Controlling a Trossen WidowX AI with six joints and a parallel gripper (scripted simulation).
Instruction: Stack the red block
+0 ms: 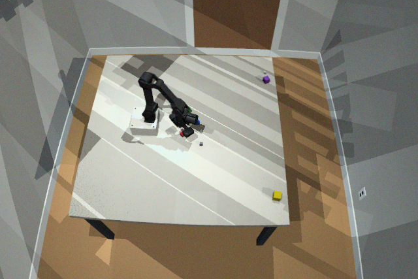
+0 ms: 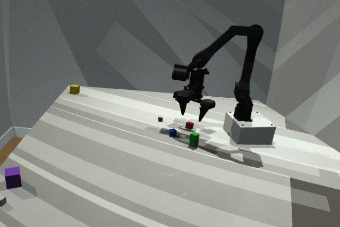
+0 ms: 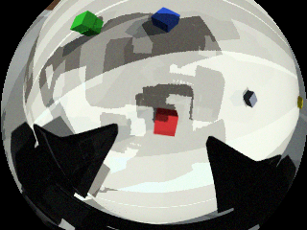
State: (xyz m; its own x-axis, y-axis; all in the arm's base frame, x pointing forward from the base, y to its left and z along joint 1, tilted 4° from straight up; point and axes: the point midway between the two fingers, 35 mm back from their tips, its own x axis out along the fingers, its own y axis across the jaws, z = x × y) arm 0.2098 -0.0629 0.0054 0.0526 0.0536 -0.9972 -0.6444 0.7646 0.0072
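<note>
Right now the red block is 3 cm below my gripper tip. From my gripper tip the other things lie so: small dark cube (12 cm ahead, 6 cm to the right, 4 cm below); yellow block (58 cm ahead, 41 cm to the right, 2 cm below); blue block (9 cm to the left, 9 cm ahead, 3 cm below).
</note>
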